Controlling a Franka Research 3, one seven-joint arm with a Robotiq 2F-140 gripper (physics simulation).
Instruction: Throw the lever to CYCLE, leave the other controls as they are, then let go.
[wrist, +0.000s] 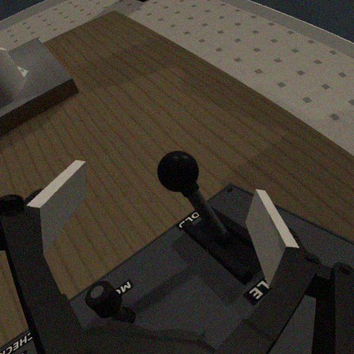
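The lever (211, 216) is a dark rod with a black ball knob (178, 171), rising from a slot in the dark control panel (165, 257). It leans toward the slot end beside a partly visible label (190, 219) that reads like "OLD". At the slot's other end a label (258, 291) shows the letters "LE"; the right finger hides the rest. My gripper (168, 192) is open, with its two pale pads on either side of the knob and apart from it.
A small black knob (103, 298) stands on the panel at lower left, beside a label starting "MO". A label reading "CHECK" (16, 343) shows at the lower left corner. A grey block (47, 65) with a pale object on it sits on the wooden table (120, 115) at upper left.
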